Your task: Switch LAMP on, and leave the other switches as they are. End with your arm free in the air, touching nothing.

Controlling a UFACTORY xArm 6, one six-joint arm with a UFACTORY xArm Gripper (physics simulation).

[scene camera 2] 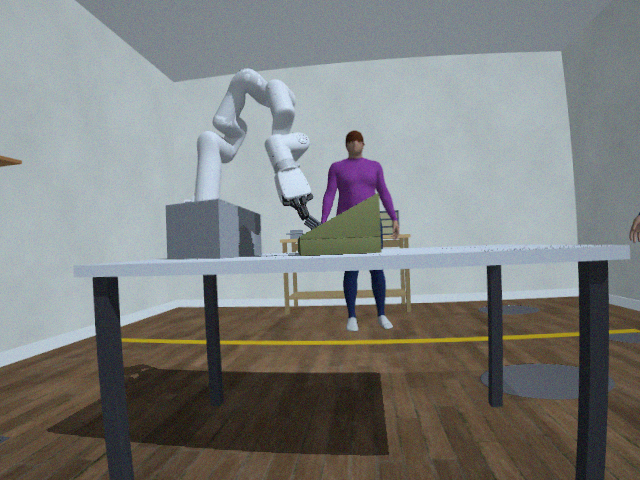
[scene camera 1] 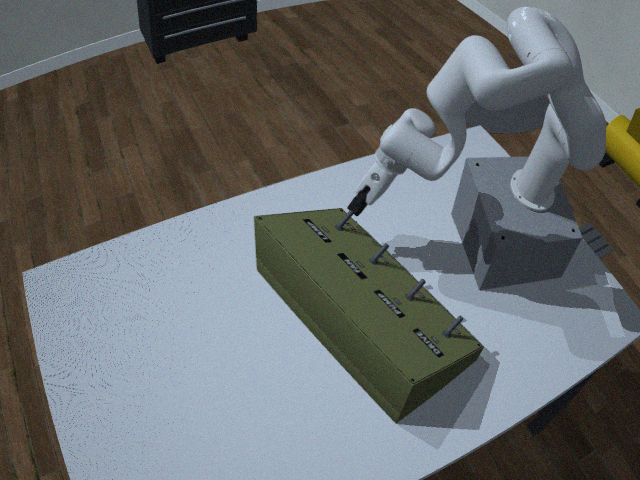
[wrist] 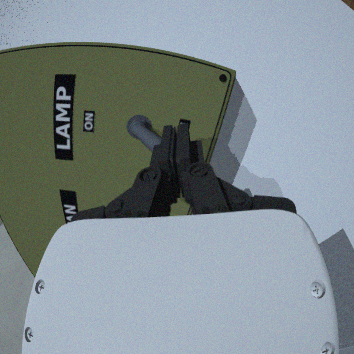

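Seen in the pictures: gripper, between the fingertips: (scene camera 2: 305,218) (scene camera 1: 353,211) (wrist: 178,142); arm's base, origin of its link: (scene camera 2: 205,209) (scene camera 1: 532,190).
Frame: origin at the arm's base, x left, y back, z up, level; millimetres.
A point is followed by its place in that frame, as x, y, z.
An olive sloped switch box (scene camera 1: 361,310) @(32, -559, -20) (scene camera 2: 351,232) @(-277, -530, -120) (wrist: 30,100) @(-223, -531, -43) stands on the table. Its LAMP lever (scene camera 1: 343,222) @(-210, -425, -76) (wrist: 144,132) @(-218, -417, -69) leans away from the ON mark (wrist: 88,121) @(-210, -474, -71), toward the OFF side; its upper end is hidden by the fingers. The FAN lever (scene camera 1: 379,254) @(-90, -414, -72), PUMP lever (scene camera 1: 415,289) @(27, -406, -71) and DRIVE lever (scene camera 1: 453,326) @(147, -397, -71) lean the same way. My gripper (scene camera 1: 353,209) @(-221, -390, -68) (scene camera 2: 307,217) @(-221, -390, -68) (wrist: 178,142) @(-221, -390, -68) is shut and empty, with its fingertips low at the upper end of the LAMP lever, on its OFF side. Whether they touch it is hard to tell.
The white table (scene camera 1: 155,335) @(-230, -916, -187) (scene camera 2: 465,255) @(-540, -777, -194) carries the box and the grey block (scene camera 1: 527,258) @(111, -106, -80) (scene camera 2: 193,229) @(-114, 13, -82) under my arm's base. The FAN lever is the nearest neighbour to my fingers. A person (scene camera 2: 356,180) stands behind the table in the second scene view.
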